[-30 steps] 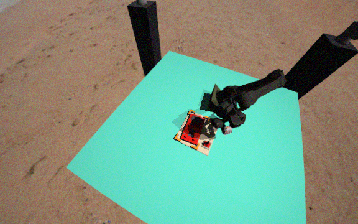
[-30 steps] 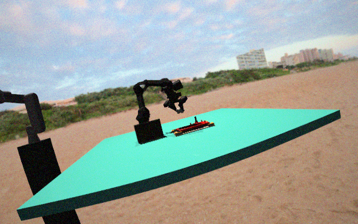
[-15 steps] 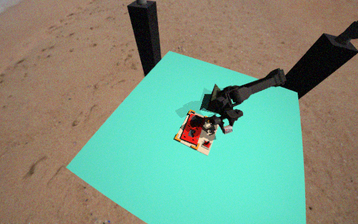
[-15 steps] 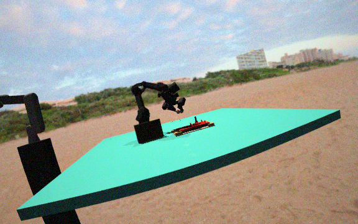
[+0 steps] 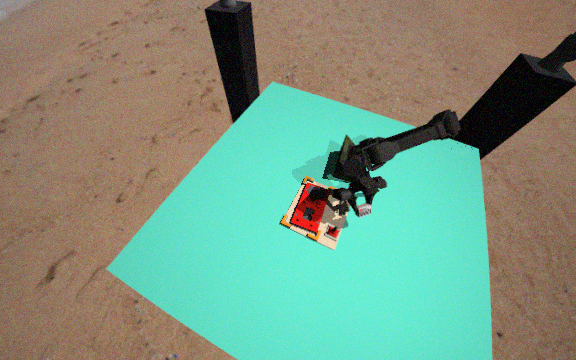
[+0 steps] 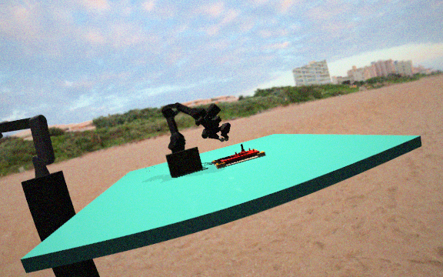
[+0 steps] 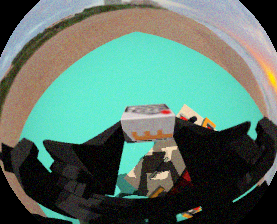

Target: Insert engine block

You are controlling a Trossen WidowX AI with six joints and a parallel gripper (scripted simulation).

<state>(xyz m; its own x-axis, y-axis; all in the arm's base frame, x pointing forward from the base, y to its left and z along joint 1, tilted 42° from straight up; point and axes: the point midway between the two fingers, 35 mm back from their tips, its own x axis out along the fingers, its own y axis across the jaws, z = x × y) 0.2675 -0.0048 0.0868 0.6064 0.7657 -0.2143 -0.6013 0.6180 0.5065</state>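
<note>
Now: the dark peg 70 mm ahead of my gripper tip, 70 mm to the right of it and 80 mm below it. The rest, counted from my gripper tip: engine block: right at my gripper tip.
</note>
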